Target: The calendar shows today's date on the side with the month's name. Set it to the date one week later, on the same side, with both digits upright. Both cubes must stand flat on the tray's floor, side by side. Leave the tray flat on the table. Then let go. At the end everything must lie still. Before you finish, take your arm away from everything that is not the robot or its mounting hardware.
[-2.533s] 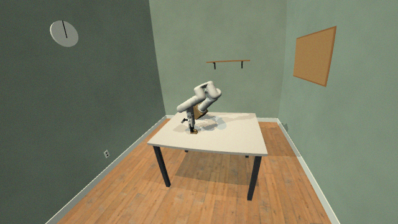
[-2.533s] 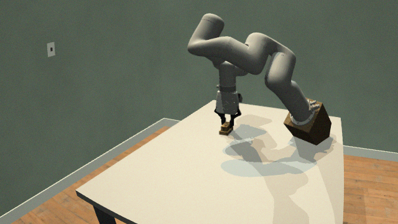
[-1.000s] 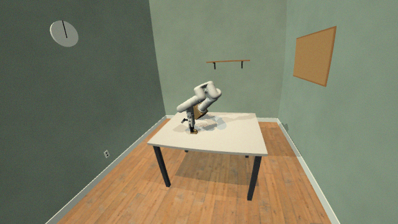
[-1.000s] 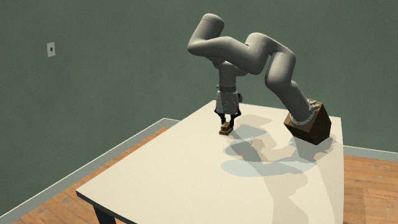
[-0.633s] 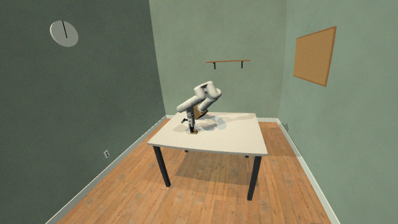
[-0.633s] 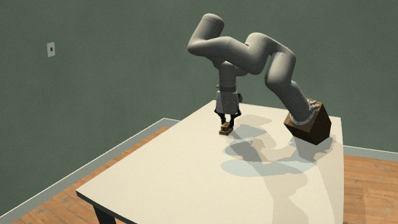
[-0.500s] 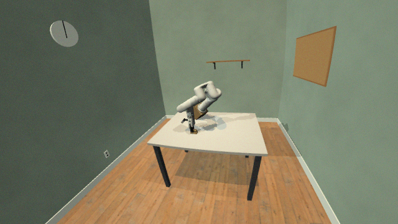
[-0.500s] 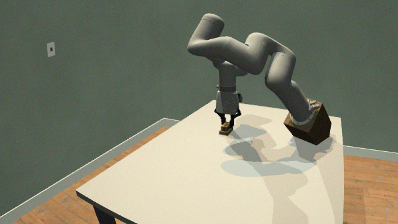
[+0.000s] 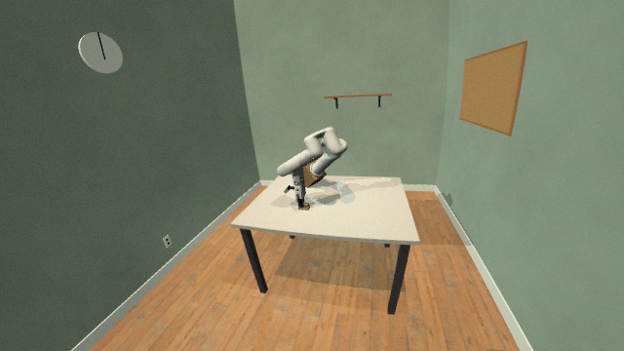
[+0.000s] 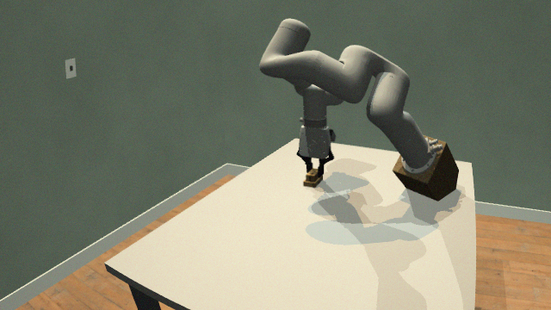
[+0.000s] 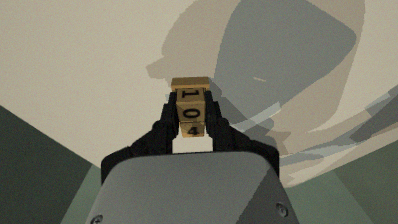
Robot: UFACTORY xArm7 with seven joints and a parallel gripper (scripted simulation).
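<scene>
The digit cube is 10 mm below my hand. Round my hand: wooden calendar tray: 30 mm below, 20 mm to the left.
</scene>
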